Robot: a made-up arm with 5 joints.
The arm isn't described. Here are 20 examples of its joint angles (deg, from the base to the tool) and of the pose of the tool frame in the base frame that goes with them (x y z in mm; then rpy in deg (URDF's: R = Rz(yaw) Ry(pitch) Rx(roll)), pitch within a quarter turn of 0, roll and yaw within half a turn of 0).
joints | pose
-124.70 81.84 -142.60 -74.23 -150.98 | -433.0 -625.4 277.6 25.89 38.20 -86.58
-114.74 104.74 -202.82 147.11 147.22 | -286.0 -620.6 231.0 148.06 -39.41 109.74
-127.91 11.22 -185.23 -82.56 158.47 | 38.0 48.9 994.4 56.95 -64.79 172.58
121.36 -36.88 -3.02 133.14 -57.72 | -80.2 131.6 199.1 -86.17 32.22 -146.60
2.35 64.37 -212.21 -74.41 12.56 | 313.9 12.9 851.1 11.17 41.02 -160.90
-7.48 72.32 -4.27 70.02 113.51 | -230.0 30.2 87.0 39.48 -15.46 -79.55
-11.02 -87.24 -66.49 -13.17 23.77 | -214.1 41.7 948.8 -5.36 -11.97 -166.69
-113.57 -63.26 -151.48 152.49 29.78 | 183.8 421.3 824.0 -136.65 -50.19 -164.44
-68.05 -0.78 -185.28 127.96 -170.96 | 6.3 -15.6 1053.2 165.83 56.97 95.19
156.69 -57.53 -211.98 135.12 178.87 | 607.4 -261.7 519.7 -1.15 45.60 155.07
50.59 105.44 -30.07 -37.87 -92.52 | -106.7 -129.8 -165.9 -142.53 -1.53 142.59
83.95 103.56 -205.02 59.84 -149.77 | 86.4 815.0 361.4 155.90 35.02 -133.99
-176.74 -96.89 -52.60 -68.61 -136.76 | 258.3 14.7 809.4 -28.24 -26.71 -126.66
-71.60 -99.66 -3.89 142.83 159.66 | 44.7 -134.4 398.6 164.13 -36.42 133.99
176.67 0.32 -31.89 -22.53 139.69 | -512.2 29.8 246.1 -138.21 38.15 52.02
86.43 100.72 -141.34 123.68 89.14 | 35.1 563.2 -173.7 96.94 0.85 -3.47
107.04 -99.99 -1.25 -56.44 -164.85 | -34.9 113.7 621.2 6.12 21.50 123.35
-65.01 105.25 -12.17 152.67 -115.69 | -67.0 143.8 207.4 63.44 23.28 13.81
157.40 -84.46 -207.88 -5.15 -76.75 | 663.0 -276.0 -4.2 -118.13 11.73 -118.80
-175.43 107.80 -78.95 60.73 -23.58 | -21.9 -1.7 -370.1 -91.05 66.42 -86.39
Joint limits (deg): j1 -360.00..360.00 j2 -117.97..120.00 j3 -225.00..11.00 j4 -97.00..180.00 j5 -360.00..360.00
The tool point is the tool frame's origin. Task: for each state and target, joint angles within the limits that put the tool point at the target. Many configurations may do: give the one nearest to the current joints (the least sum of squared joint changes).
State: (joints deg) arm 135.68 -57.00 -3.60 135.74 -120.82
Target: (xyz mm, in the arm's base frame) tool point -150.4 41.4 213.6
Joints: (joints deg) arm 164.61 -53.66 2.03 131.28 -120.82
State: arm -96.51 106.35 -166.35 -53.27 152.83
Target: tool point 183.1 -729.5 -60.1
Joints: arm -75.91 112.06 -155.97 -34.11 152.83
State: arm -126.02 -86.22 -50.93 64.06 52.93
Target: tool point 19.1 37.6 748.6
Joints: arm -116.93 -113.64 -38.92 79.46 52.93
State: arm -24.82 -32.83 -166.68 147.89 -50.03
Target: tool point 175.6 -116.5 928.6
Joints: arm -33.56 -11.45 -135.82 161.06 -50.03
